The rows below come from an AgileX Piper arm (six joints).
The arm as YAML. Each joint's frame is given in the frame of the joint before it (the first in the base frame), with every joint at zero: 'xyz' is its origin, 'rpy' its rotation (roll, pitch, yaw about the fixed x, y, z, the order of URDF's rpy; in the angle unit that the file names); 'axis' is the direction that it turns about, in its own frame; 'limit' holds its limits. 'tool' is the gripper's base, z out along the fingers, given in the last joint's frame.
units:
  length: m
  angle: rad
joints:
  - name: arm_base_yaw
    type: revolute
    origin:
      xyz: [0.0, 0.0, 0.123]
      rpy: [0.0, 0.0, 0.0]
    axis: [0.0, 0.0, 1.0]
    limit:
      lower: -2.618
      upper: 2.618
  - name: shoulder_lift
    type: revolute
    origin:
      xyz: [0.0, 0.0, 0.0]
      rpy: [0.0, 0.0, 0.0]
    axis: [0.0, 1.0, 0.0]
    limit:
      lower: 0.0
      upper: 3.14
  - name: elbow
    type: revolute
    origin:
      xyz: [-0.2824, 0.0, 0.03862]
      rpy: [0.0, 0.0, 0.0]
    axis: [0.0, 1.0, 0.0]
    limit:
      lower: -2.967
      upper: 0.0
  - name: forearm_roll
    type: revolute
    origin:
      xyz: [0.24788, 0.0, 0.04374]
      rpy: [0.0, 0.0, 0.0]
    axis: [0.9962, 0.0, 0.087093]
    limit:
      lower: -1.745
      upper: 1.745
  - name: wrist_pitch
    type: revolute
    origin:
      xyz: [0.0, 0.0, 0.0]
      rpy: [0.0, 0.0, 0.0]
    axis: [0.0, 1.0, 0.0]
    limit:
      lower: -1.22
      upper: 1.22
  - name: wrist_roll
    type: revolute
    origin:
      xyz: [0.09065, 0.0, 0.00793]
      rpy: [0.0, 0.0, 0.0]
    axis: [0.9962, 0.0, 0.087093]
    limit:
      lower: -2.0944
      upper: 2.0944
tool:
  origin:
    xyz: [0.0, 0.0, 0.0]
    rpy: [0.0, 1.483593, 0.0]
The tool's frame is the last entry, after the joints.
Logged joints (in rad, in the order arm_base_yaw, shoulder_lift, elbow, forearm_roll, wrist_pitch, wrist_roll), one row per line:
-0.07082, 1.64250, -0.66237, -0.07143, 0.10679, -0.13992
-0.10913, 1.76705, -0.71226, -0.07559, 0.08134, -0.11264
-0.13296, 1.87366, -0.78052, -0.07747, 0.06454, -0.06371
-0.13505, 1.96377, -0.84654, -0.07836, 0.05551, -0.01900
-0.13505, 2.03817, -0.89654, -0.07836, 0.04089, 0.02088
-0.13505, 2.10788, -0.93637, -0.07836, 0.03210, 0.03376
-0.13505, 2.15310, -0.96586, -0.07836, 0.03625, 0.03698
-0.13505, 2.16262, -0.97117, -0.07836, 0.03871, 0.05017
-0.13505, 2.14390, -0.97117, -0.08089, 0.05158, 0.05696
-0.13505, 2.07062, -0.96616, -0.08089, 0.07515, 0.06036
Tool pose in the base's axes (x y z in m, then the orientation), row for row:
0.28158, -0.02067, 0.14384, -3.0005, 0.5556, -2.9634
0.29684, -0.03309, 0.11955, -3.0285, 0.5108, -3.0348
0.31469, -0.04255, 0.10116, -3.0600, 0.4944, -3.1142
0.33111, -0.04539, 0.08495, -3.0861, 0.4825, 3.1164
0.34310, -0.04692, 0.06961, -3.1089, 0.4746, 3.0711
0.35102, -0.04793, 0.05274, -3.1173, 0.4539, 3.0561
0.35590, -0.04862, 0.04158, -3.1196, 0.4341, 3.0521
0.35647, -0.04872, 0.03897, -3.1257, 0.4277, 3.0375
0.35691, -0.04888, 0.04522, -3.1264, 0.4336, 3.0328
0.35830, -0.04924, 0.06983, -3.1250, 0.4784, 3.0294
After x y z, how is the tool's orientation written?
As angles about the fixed x, y, z axes (roll, pitch, yaw), in radians.
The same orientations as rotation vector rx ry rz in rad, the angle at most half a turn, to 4 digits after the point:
-0.1774, 2.5684, -0.1159
-0.1013, 2.6220, -0.1117
-0.0090, 2.6447, -0.0988
0.0516, 2.6583, -0.0820
0.1045, 2.6656, -0.0663
0.1224, 2.6857, -0.0592
0.1277, 2.7053, -0.0565
0.1459, 2.7109, -0.0522
0.1518, 2.7047, -0.0530
0.1548, 2.6598, -0.0585

